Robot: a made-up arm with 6 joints.
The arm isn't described. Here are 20 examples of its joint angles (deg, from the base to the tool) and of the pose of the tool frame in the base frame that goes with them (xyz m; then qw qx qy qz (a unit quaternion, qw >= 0)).
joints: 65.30 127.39 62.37 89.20 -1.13 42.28
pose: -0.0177 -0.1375 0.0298 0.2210 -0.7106 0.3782 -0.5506
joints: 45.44 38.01 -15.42 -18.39 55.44 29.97
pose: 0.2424 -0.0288 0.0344 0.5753 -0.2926 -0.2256 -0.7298
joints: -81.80 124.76 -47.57 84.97 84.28 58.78
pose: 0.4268 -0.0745 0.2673 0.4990 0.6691 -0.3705 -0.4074
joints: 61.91 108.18 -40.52 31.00 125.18 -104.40
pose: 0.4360 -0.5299 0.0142 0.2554 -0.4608 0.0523 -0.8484
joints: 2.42 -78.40 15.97 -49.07 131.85 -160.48
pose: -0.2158 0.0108 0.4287 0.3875 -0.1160 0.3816 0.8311
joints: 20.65 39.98 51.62 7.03 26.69 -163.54
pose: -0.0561 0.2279 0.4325 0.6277 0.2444 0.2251 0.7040
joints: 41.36 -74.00 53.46 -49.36 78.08 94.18
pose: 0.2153 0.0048 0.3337 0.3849 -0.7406 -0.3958 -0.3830
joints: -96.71 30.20 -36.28 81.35 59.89 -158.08
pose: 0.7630 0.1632 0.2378 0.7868 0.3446 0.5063 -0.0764
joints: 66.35 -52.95 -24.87 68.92 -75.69 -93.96
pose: 0.2771 -0.3791 0.3097 0.2803 -0.0380 -0.4139 -0.8653
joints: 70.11 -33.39 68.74 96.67 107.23 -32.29
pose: 0.4055 -0.1352 0.2383 0.3989 0.4368 0.6635 -0.4581
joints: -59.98 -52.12 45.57 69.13 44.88 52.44
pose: 0.3647 -0.1256 0.2658 0.5413 -0.6544 -0.2339 -0.4733
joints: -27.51 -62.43 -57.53 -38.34 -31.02 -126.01
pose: 0.2393 0.1362 -0.1842 0.2265 -0.0292 0.7958 -0.5609
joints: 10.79 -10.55 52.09 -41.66 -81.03 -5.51
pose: 0.1740 0.1200 0.4476 0.7544 0.5673 0.2396 0.2273
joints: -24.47 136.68 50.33 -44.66 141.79 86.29
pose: 0.3115 -0.0778 0.5375 0.6737 0.2332 -0.6789 -0.1756
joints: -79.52 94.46 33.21 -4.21 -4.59 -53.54
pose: 0.6202 -0.3776 0.5078 0.4334 0.4467 0.0624 -0.7802
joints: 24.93 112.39 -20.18 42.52 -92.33 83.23
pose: 0.2502 -0.2780 0.0020 0.4232 -0.0418 0.0439 -0.9040
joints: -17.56 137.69 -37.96 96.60 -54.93 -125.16
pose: 0.5585 0.2055 0.1150 0.9095 0.1370 0.1943 -0.3410
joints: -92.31 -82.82 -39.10 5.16 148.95 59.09
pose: 0.3132 0.0004 0.2829 0.3149 -0.0238 -0.3360 0.8873
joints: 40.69 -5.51 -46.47 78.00 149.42 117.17
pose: 0.1427 -0.1403 -0.2891 0.6225 -0.5710 0.4757 0.2454
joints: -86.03 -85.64 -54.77 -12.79 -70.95 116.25
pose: 0.6016 0.0260 0.5003 0.7832 0.6029 -0.0676 -0.1362
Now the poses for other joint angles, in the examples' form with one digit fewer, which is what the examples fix.
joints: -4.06 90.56 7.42 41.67 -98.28 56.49
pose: 0.404 0.002 0.025 0.649 0.178 0.293 -0.679
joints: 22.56 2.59 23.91 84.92 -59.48 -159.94
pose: 0.141 -0.185 0.493 0.086 0.470 0.431 0.766
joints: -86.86 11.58 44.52 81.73 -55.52 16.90
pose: 0.369 0.089 0.425 0.804 0.232 0.542 -0.078
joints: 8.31 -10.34 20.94 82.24 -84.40 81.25
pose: 0.172 -0.180 -0.002 0.596 -0.713 0.323 -0.177
